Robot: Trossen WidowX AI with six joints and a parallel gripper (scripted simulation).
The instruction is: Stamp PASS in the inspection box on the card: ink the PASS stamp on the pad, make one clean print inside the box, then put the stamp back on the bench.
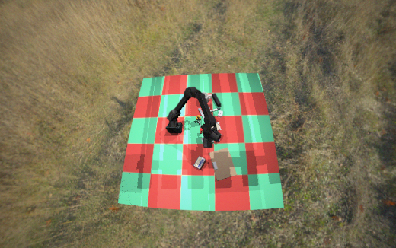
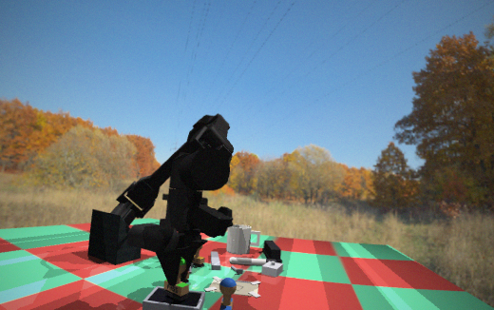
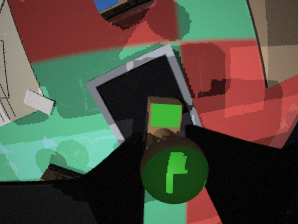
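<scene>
The green-knobbed stamp is right at my gripper tip. From my gripper tip the other things lie so: red-knobbed stamp (80 mm to the left, 60 mm behind, 20 mm below); then ink pad (40 mm below); then blue-knobbed stamp (80 mm ahead, 20 mm to the left, 20 mm below).
</scene>
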